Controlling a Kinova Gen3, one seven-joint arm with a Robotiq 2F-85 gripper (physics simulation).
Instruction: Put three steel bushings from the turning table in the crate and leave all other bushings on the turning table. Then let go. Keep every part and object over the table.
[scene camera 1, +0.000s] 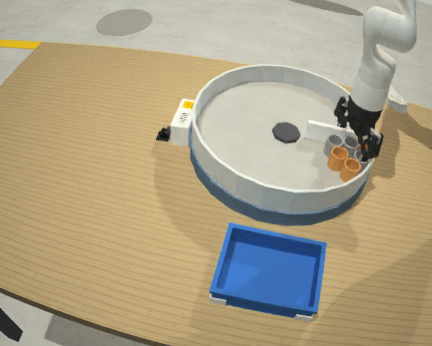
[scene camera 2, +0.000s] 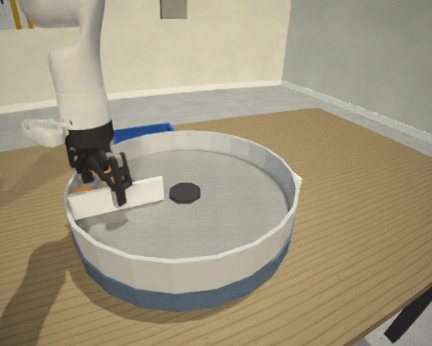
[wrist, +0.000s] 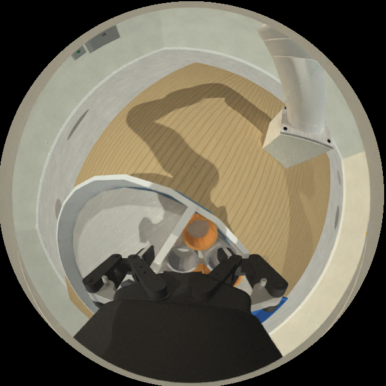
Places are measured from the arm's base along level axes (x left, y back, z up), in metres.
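Where they show: gripper, between the fingertips: (scene camera 1: 349, 149).
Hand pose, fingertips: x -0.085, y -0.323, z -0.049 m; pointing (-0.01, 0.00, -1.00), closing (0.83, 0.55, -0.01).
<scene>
Things, the pixels of their top centre, and the offset from my fingertips. "pt": a spot on its surface instead.
- turning table, centre of its top: (scene camera 2: 184, 190) (scene camera 1: 286, 131) dz -0.008, dx -0.024, dy -0.149 m
- blue crate, centre of its top: (scene camera 1: 272, 266) (scene camera 2: 144, 134) dz -0.019, dx +0.318, dy -0.132 m
- white divider, a spot on its surface: (scene camera 2: 145, 191) (scene camera 1: 320, 130) pt dz +0.013, dx -0.029, dy -0.073 m
- dark hub, centre of its top: (scene camera 2: 184, 190) (scene camera 1: 286, 131) dz -0.008, dx -0.024, dy -0.149 m
- white box, centre of its top: (scene camera 1: 185, 112) dz -0.011, dx -0.022, dy -0.382 m
Steel bushings, grey and upright, stand close together in the turning table (scene camera 1: 250, 125) (scene camera 2: 230, 220) (wrist: 110, 225): one (scene camera 1: 330, 149) (wrist: 182, 260), a second (scene camera 1: 350, 145) and a third (scene camera 1: 360, 156), partly hidden by the gripper. Orange bushings stand against them: one (scene camera 1: 338, 159), another (scene camera 1: 351, 170), and one (wrist: 200, 233) by the divider and wall. My gripper (scene camera 1: 357, 142) (scene camera 2: 103, 192) (wrist: 185, 252) is open and low over the cluster, a steel bushing showing between its fingers in the wrist view; nothing is gripped. The blue crate (scene camera 1: 272, 267) (scene camera 2: 145, 132) (wrist: 270, 314) is empty.
A white divider (scene camera 1: 320, 132) (scene camera 2: 145, 191) (wrist: 177, 232) stands beside the bushings; one finger overlaps it in the second scene view. The turning table's raised wall curves close around the cluster. A dark hub (scene camera 1: 286, 132) (scene camera 2: 185, 193) sits at the centre. A white box (scene camera 1: 181, 125) adjoins the wall.
</scene>
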